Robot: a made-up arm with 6 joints.
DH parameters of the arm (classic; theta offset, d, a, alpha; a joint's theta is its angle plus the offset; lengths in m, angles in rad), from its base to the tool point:
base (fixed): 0 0.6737 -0.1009 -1.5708
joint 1: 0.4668 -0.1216 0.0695 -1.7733
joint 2: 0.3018 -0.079 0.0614 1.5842
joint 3: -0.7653 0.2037 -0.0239 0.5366
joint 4: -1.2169 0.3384 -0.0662 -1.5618
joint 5: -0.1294 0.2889 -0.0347 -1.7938
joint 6: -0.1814 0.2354 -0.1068 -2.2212
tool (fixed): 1.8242 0.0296 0 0
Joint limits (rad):
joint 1: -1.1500..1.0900
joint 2: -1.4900..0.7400
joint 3: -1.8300..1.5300
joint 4: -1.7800..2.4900
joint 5: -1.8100..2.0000
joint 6: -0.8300..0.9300
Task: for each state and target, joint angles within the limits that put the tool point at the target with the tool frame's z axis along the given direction. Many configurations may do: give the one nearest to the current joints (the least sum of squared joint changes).
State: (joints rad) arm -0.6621 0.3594 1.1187 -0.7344 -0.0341 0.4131
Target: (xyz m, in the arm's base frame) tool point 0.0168 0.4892 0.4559 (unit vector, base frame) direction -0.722 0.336 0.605
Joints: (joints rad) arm -0.9378 -0.7589 1.3181 -0.4961 0.9468 0.3175
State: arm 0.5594 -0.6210 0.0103 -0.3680 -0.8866 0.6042
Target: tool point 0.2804 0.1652 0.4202 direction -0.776 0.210 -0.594
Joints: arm 0.6301 0.0296 -0.2012 0.0093 -0.6972 0.9300
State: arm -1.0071 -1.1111 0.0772 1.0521 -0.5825 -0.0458
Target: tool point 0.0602 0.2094 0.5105 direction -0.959 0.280 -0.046
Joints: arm -1.0232 -0.3903 -0.2615 1.6086 -0.2162 0.1739
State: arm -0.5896 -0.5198 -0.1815 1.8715 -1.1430 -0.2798
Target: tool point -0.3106 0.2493 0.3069 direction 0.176 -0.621 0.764
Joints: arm -1.1091 -1.2654 -0.1512 2.2073 -1.8025 0.5635
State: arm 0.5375 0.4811 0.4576 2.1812 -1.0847 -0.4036
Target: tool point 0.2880 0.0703 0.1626 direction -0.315 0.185 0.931
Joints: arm 0.4049 0.7400 0.1909 1.7865 -1.8088 0.2096
